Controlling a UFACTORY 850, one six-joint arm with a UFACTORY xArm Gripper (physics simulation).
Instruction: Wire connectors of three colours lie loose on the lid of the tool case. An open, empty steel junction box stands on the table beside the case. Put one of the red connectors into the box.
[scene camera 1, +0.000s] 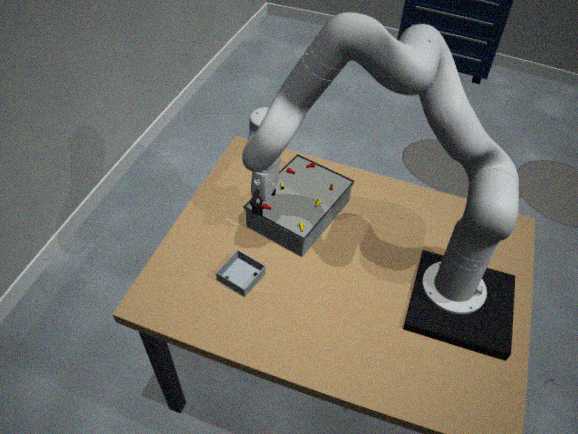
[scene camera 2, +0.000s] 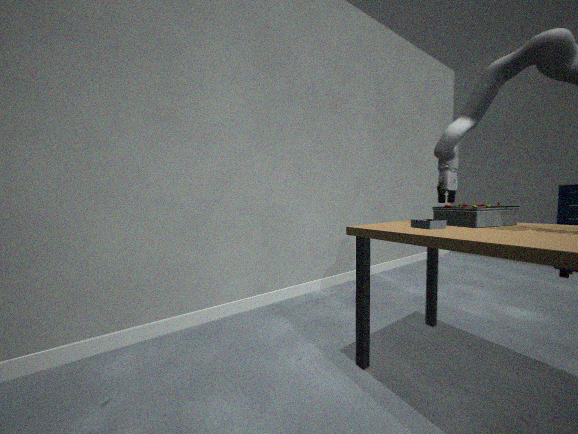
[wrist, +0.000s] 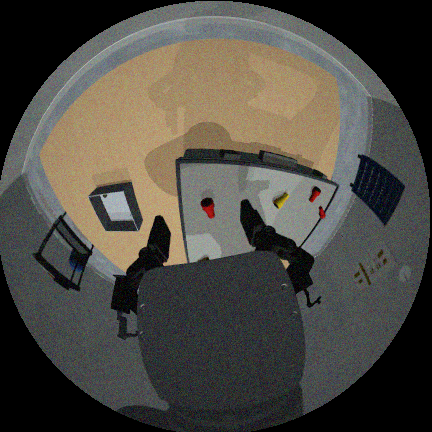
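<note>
My gripper (scene camera 1: 265, 200) (scene camera 2: 446, 198) (wrist: 202, 216) is open and empty, pointing down a little above the lid of the tool case (scene camera 1: 275, 235) (scene camera 2: 465, 218) (wrist: 225, 180), near its left end. A red connector (scene camera 1: 267, 206) (wrist: 208, 208) lies on the lid and shows between the spread fingers in the wrist view. Two more red connectors (scene camera 1: 291, 171) (scene camera 1: 311, 165) (wrist: 314, 194) (wrist: 322, 212) lie near the lid's far edge. The steel junction box (scene camera 1: 230, 285) (scene camera 2: 425, 224) (wrist: 132, 200) stands open and empty on the table beside the case.
Several yellow connectors (scene camera 1: 282, 186) (scene camera 1: 318, 203) (scene camera 1: 301, 227) (wrist: 281, 200) and an orange connector (scene camera 1: 331, 187) lie on the lid. The arm's black base plate (scene camera 1: 450, 330) is on the right of the table (scene camera 1: 310, 310). A blue cabinet (scene camera 1: 455, 35) (scene camera 2: 568, 204) (wrist: 378, 189) stands beyond the table.
</note>
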